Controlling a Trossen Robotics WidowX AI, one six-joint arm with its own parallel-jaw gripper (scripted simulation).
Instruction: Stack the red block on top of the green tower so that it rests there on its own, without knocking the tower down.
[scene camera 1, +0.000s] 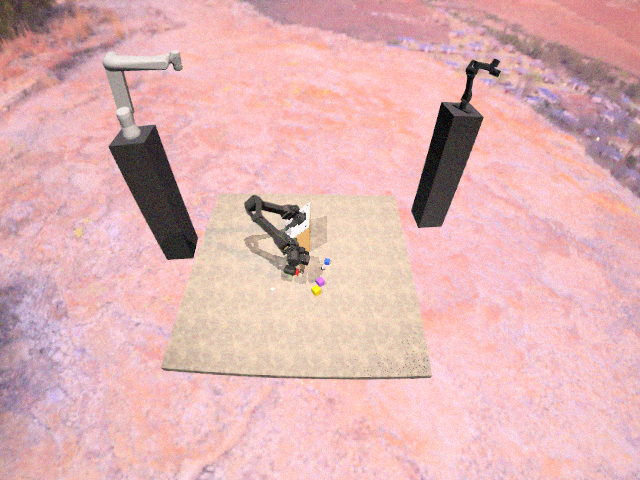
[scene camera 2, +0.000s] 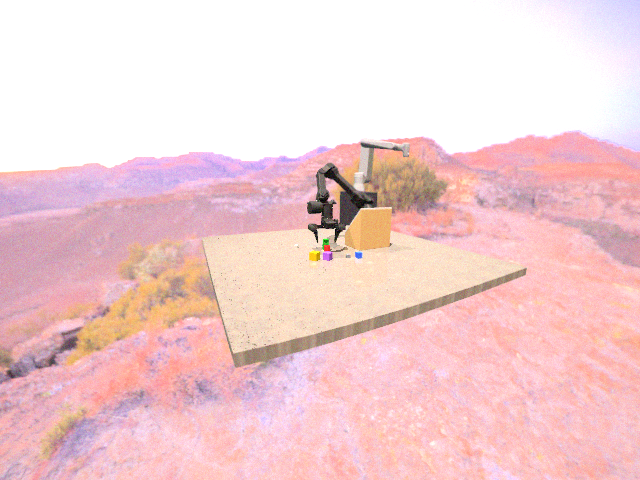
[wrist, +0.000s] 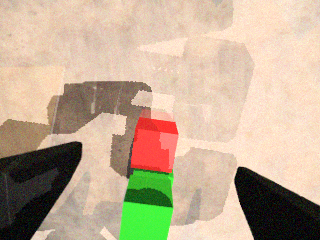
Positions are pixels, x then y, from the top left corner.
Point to my gripper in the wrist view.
160, 162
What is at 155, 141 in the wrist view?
A red block.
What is my gripper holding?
Nothing.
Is my gripper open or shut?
Open.
